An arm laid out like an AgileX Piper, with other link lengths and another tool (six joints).
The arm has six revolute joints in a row. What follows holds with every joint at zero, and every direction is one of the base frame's. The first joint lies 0.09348 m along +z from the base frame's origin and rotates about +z. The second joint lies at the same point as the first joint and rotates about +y. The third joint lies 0.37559 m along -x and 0.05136 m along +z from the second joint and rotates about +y. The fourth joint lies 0.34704 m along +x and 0.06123 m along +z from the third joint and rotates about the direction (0.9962, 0, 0.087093). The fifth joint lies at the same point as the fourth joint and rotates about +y. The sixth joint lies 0.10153 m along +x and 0.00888 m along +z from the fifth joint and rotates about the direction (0.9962, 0, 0.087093). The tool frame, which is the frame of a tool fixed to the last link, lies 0.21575 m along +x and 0.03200 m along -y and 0.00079 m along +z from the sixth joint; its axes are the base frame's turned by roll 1.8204, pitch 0.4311 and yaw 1.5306 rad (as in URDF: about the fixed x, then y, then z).
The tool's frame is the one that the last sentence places.
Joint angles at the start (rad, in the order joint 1, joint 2, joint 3, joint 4, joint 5, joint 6): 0.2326, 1.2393, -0.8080, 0.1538, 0.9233, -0.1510
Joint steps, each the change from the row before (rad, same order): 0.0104, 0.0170, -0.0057, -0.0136, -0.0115, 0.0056; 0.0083, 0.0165, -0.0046, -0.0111, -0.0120, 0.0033; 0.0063, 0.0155, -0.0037, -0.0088, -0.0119, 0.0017; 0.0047, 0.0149, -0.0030, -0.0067, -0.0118, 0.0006; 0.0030, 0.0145, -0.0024, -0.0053, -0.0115, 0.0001; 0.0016, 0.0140, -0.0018, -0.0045, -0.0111, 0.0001; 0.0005, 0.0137, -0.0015, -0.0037, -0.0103, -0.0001; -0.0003, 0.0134, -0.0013, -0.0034, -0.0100, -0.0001; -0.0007, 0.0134, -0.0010, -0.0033, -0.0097, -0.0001; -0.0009, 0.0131, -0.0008, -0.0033, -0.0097, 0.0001; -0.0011, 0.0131, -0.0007, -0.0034, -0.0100, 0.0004; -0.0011, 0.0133, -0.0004, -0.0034, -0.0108, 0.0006; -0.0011, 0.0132, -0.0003, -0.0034, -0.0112, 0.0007; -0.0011, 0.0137, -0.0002, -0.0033, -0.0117, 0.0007; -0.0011, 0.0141, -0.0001, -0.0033, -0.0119, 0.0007
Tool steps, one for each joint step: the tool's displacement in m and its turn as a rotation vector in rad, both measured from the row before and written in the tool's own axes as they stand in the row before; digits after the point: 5 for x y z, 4 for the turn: -0.00243, 0.00446, 0.00277, 0.0057, -0.0101, -0.0083; -0.00234, 0.00431, 0.00304, 0.0047, -0.0088, -0.0076; -0.00222, 0.00401, 0.00311, 0.0037, -0.0073, -0.0065; -0.00206, 0.00378, 0.00324, 0.0030, -0.0058, -0.0054; -0.00207, 0.00337, 0.00344, 0.0029, -0.0045, -0.0038; -0.00211, 0.00290, 0.00362, 0.0030, -0.0035, -0.0023; -0.00205, 0.00248, 0.00376, 0.0035, -0.0025, -0.0013; -0.00213, 0.00220, 0.00382, 0.0035, -0.0021, -0.0005; -0.00207, 0.00194, 0.00402, 0.0040, -0.0017, -0.0002; -0.00206, 0.00181, 0.00403, 0.0039, -0.0016, 0.0001; -0.00213, 0.00177, 0.00410, 0.0038, -0.0017, 0.0005; -0.00213, 0.00184, 0.00427, 0.0036, -0.0018, 0.0007; -0.00213, 0.00188, 0.00428, 0.0032, -0.0019, 0.0008; -0.00209, 0.00194, 0.00451, 0.0032, -0.0018, 0.0008; -0.00202, 0.00191, 0.00473, 0.0035, -0.0016, 0.0007
